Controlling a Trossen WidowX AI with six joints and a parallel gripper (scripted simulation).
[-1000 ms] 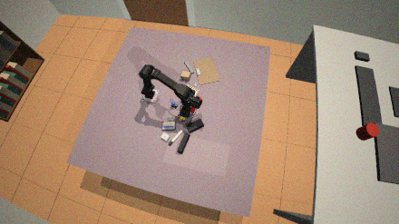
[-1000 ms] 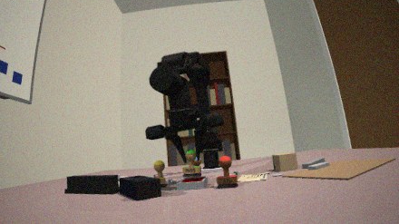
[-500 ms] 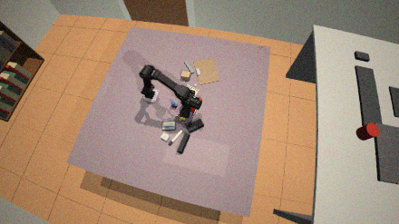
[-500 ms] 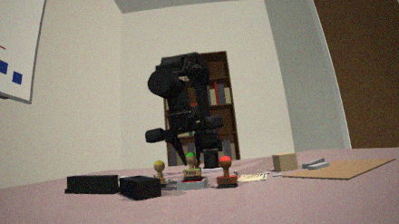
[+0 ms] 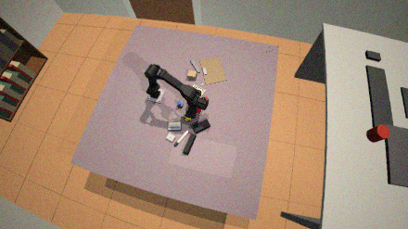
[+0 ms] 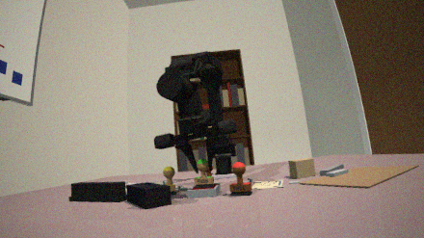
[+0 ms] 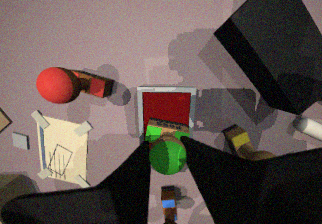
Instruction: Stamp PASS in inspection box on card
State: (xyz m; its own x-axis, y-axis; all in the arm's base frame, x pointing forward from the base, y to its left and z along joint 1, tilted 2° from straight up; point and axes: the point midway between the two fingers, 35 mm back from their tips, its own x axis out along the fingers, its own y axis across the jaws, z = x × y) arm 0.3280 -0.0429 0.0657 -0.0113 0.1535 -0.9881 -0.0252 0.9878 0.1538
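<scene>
My gripper tip is 2 cm above the green-knobbed stamp. From my gripper tip the other things lie so: red ink pad 4 cm below; red-knobbed stamp 8 cm to the left, 5 cm ahead, 3 cm below; yellow-knobbed stamp 9 cm to the right, 3 cm below, 3 cm behind.
</scene>
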